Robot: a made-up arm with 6 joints. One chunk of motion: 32 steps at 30 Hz.
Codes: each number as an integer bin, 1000 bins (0 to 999) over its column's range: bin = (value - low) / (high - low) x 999, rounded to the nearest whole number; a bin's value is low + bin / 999 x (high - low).
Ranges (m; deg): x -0.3..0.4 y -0.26..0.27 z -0.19..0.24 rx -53..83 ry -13..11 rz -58..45
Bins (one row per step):
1: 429 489 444 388 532 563
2: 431 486 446 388 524 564
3: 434 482 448 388 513 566
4: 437 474 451 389 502 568
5: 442 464 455 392 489 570
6: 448 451 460 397 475 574
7: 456 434 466 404 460 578
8: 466 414 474 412 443 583
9: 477 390 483 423 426 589
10: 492 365 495 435 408 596
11: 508 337 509 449 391 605
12: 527 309 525 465 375 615
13: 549 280 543 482 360 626
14: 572 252 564 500 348 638
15: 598 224 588 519 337 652
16: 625 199 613 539 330 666
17: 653 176 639 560 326 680
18: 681 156 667 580 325 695
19: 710 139 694 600 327 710
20: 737 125 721 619 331 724
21: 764 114 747 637 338 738
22: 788 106 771 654 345 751
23: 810 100 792 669 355 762
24: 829 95 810 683 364 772
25: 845 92 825 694 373 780
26: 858 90 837 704 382 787
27: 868 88 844 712 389 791
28: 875 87 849 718 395 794
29: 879 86 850 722 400 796
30: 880 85 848 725 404 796
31: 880 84 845 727 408 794
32: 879 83 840 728 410 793
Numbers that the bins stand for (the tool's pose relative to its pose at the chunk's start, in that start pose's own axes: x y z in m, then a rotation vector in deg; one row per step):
1: 0.0006 -0.0006 0.0011 -0.18 -0.22 0.05
2: 0.0020 -0.0022 0.0020 -0.18 -0.41 0.15
3: 0.0041 -0.0043 0.0028 -0.18 -0.68 0.36
4: 0.0062 -0.0085 0.0041 -0.04 -0.94 0.56
5: 0.0097 -0.0138 0.0058 0.37 -1.25 0.77
6: 0.0139 -0.0207 0.0080 1.05 -1.59 1.18
7: 0.0195 -0.0297 0.0106 2.00 -1.95 1.59
8: 0.0265 -0.0404 0.0140 3.09 -2.36 2.11
9: 0.0342 -0.0531 0.0179 4.59 -2.77 2.73
10: 0.0447 -0.0664 0.0231 6.22 -3.20 3.45
11: 0.0560 -0.0812 0.0291 8.13 -3.61 4.38
12: 0.0693 -0.0961 0.0360 10.30 -3.99 5.41
13: 0.0847 -0.1115 0.0437 12.62 -4.35 6.54
14: 0.1008 -0.1263 0.0528 15.07 -4.64 7.78
15: 0.1190 -0.1412 0.0631 17.65 -4.90 9.22
16: 0.1379 -0.1544 0.0739 20.38 -5.07 10.67
17: 0.1576 -0.1666 0.0850 23.24 -5.17 12.11
18: 0.1772 -0.1772 0.0971 25.96 -5.19 13.66
19: 0.1975 -0.1863 0.1087 28.68 -5.14 15.20
20: 0.2164 -0.1937 0.1203 31.27 -5.05 16.65
21: 0.2353 -0.1995 0.1315 33.72 -4.88 18.09
22: 0.2522 -0.2038 0.1419 36.03 -4.71 19.43
23: 0.2676 -0.2069 0.1509 38.08 -4.47 20.56
24: 0.2809 -0.2096 0.1586 39.98 -4.26 21.60
25: 0.2921 -0.2112 0.1651 41.48 -4.04 22.42
26: 0.3012 -0.2123 0.1703 42.84 -3.82 23.14
27: 0.3082 -0.2133 0.1733 43.93 -3.65 23.55
28: 0.3131 -0.2138 0.1754 44.75 -3.51 23.86
29: 0.3159 -0.2144 0.1759 45.29 -3.39 24.07
30: 0.3166 -0.2149 0.1750 45.70 -3.29 24.07
31: 0.3166 -0.2154 0.1737 45.97 -3.20 23.86
32: 0.3159 -0.2160 0.1716 46.11 -3.15 23.76

